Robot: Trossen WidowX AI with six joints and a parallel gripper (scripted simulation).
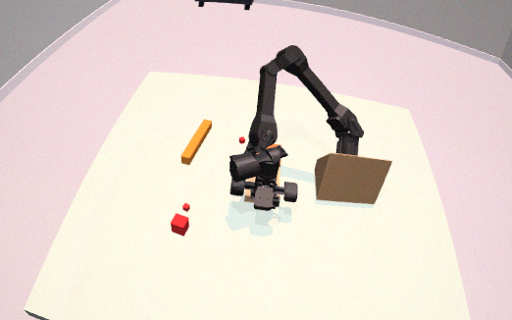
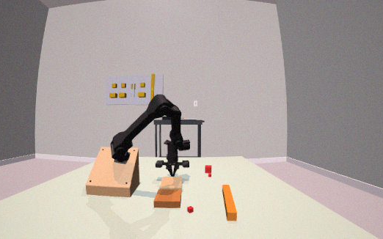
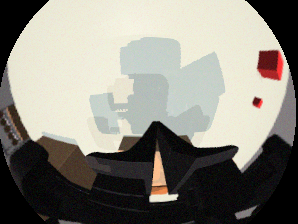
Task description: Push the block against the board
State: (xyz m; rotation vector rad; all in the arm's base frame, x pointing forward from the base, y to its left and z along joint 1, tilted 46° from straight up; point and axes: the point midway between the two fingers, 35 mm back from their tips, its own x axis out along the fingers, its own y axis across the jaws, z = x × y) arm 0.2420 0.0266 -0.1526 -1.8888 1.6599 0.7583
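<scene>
The cream board lies 1 cm ahead of my gripper tip, 10 cm to the right of it and 1 cm above it. Also, from my gripper tip: square block: 2 cm ahead, 23 cm to the right, 1 cm above.
</scene>
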